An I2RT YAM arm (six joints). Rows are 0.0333 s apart.
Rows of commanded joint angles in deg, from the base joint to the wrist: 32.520 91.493 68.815 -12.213 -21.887 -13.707; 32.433 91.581 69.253 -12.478 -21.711 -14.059; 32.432 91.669 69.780 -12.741 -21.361 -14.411; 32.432 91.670 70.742 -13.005 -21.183 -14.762; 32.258 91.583 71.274 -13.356 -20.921 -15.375; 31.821 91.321 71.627 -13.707 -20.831 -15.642; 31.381 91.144 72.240 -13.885 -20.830 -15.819; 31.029 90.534 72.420 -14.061 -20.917 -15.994; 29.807 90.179 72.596 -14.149 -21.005 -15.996; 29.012 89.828 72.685 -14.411 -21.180 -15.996; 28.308 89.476 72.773 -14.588 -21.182 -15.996; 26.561 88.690 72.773 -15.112 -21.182 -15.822; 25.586 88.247 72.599 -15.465 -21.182 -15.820; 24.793 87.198 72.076 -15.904 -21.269 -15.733; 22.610 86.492 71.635 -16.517 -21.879 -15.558; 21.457 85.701 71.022 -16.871 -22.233 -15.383; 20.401 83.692 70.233 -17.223 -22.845 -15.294; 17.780 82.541 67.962 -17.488 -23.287 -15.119
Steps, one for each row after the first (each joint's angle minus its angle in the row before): -0.087 0.088 0.438 -0.265 0.176 -0.352; -0.001 0.088 0.527 -0.263 0.350 -0.352; 0.000 0.001 0.962 -0.264 0.178 -0.351; -0.174 -0.087 0.532 -0.351 0.262 -0.613; -0.437 -0.262 0.353 -0.351 0.090 -0.267; -0.440 -0.177 0.613 -0.178 0.001 -0.177; -0.352 -0.610 0.180 -0.176 -0.087 -0.175; -1.222 -0.355 0.176 -0.088 -0.088 -0.002; -0.795 -0.351 0.089 -0.262 -0.175 0.000; -0.704 -0.352 0.088 -0.177 -0.002 0.000; -1.747 -0.786 0.000 -0.524 0.000 0.174; -0.975 -0.443 -0.174 -0.353 0.000 0.002; -0.793 -1.049 -0.523 -0.439 -0.087 0.087; -2.183 -0.706 -0.441 -0.613 -0.610 0.175; -1.153 -0.791 -0.613 -0.354 -0.354 0.175; -1.056 -2.009 -0.789 -0.352 -0.612 0.089; -2.621 -1.151 -2.271 -0.265 -0.442 0.175
